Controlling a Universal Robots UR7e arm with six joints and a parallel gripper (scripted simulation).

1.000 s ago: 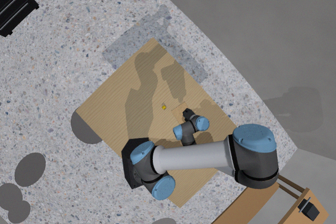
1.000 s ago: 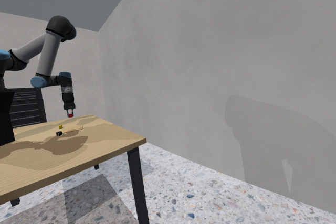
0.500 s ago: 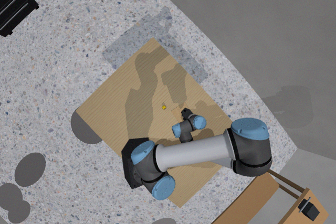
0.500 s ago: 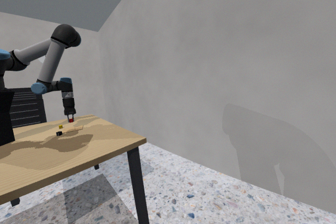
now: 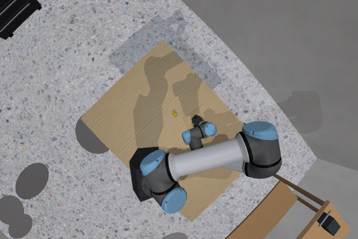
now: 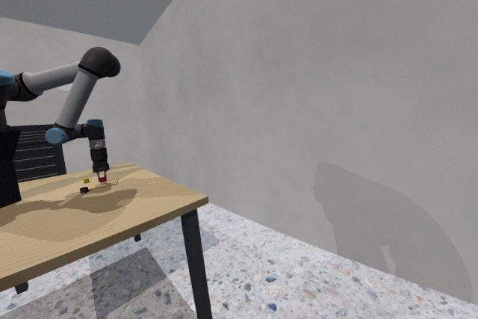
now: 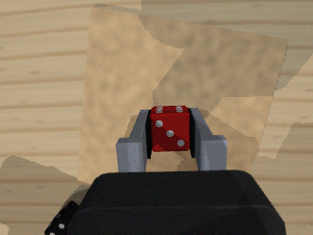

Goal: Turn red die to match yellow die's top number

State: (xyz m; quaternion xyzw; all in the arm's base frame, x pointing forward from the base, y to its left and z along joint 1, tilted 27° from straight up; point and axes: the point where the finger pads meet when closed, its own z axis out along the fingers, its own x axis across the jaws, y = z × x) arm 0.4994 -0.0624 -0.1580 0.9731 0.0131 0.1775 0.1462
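Now: the tan mat 3 cm below my hand. The rest, counted from my hand: black die (9 cm to the right, 9 cm behind, 2 cm below); red die (1 cm below); yellow die (15 cm to the left, 7 cm behind, 2 cm below).
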